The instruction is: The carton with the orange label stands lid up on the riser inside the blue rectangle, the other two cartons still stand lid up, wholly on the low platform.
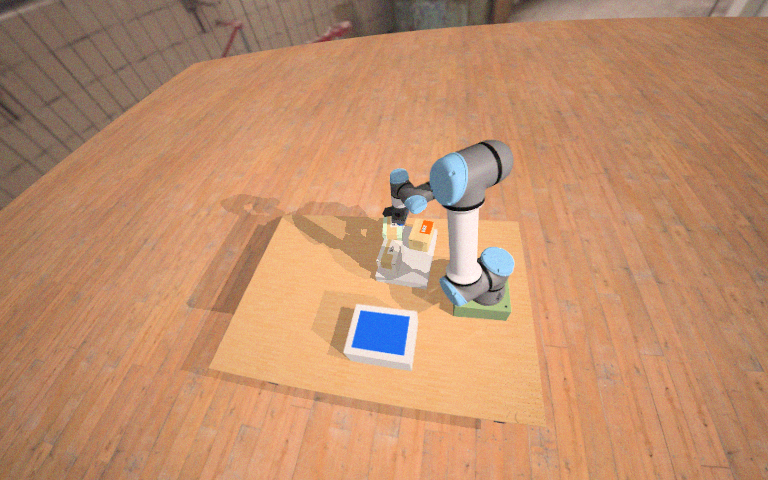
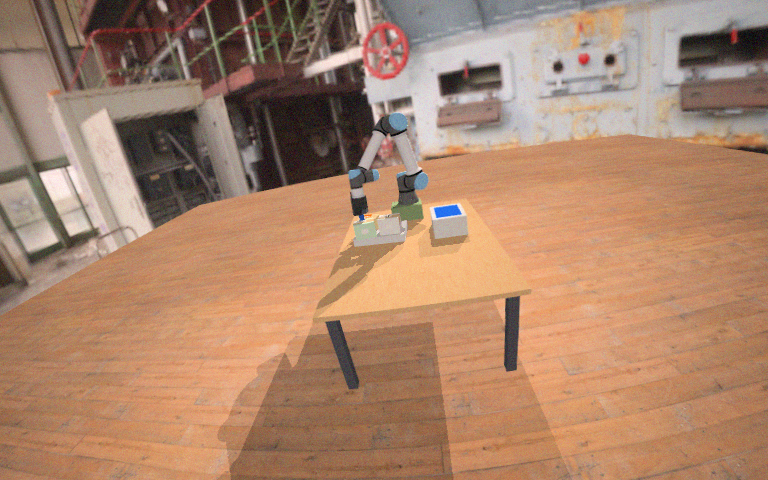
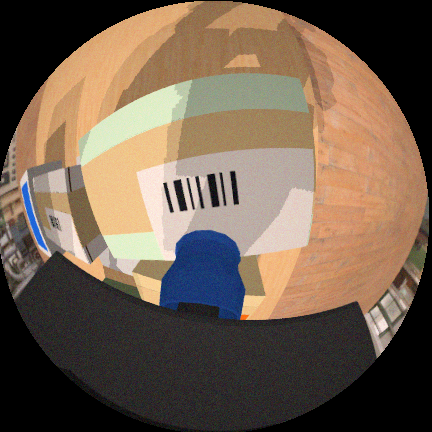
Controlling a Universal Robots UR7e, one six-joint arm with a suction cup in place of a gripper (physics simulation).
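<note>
The suction cup (image 1: 397, 222) (image 2: 361, 217) (image 3: 207, 241) sits on the lid of the pale green carton (image 1: 393, 231) (image 2: 365, 230) (image 3: 120, 181), near the edge of its barcode label. That carton stands lid up on the low grey platform (image 1: 401, 278) (image 2: 379, 239). The carton with the orange label (image 1: 422, 235) (image 3: 149, 273) stands lid up right beside it on the platform, toward the arm. A third, whitish carton (image 1: 389, 254) (image 2: 389, 225) (image 3: 60, 209) stands at the platform's front. The white riser (image 1: 377, 359) (image 2: 450, 228) with the blue rectangle (image 1: 380, 331) (image 2: 447, 210) holds nothing.
The arm's green base block (image 1: 482, 311) (image 2: 407, 210) stands on the wooden table (image 1: 287, 286) (image 2: 430, 276) right of the platform. The riser is in front of the platform, a short gap away. The arm's upright link rises close beside the orange-labelled carton.
</note>
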